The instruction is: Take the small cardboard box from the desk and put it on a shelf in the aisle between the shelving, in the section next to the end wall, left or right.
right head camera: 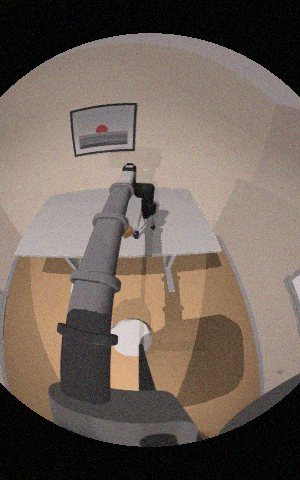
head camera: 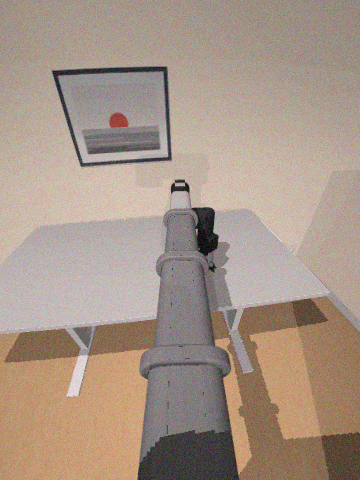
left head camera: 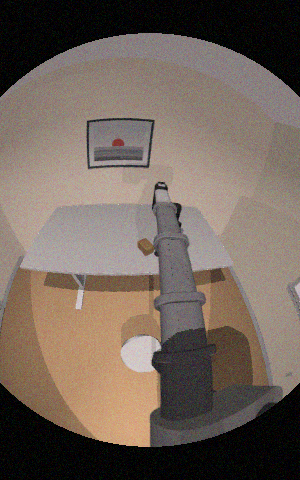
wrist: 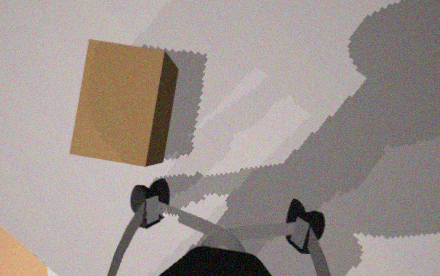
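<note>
The small cardboard box is brown and lies on the white desk. In the right head view the arm partly covers it, and in the head view it does not show. My gripper is open, with nothing between its fingertips, above the desk. In the wrist view the box is up and to the left, beyond the left fingertip and apart from it. The shelving does not show in these views.
The telescoping arm reaches out over the desk. A framed picture hangs on the wall behind. A round white object is on the wooden floor in front of the desk. A wall stands to the right.
</note>
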